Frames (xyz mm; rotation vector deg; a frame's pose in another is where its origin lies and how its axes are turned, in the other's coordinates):
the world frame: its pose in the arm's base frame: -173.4 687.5 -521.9 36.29 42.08 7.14
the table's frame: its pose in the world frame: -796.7 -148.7 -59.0 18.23 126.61 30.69
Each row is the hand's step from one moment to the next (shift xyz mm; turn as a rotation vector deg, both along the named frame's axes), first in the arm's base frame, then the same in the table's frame.
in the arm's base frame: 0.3 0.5 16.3 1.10 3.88 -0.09
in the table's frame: 3.6 12.6 -9.7 0.77 2.31 3.21
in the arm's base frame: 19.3 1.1 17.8 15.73 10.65 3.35
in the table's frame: -12.3 22.5 -5.8 -8.10 14.72 9.48
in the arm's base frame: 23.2 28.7 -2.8 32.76 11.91 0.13
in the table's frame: -7.9 22.2 28.5 -23.00 20.50 16.30
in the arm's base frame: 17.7 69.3 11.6 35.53 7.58 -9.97
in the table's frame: 18.3 50.4 48.7 -29.59 12.03 19.97
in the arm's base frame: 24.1 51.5 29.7 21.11 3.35 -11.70
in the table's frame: 8.8 58.2 25.6 -19.38 2.25 14.59
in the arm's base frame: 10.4 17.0 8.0 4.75 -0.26 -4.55
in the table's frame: 0.4 18.9 10.1 -5.24 -1.43 3.72
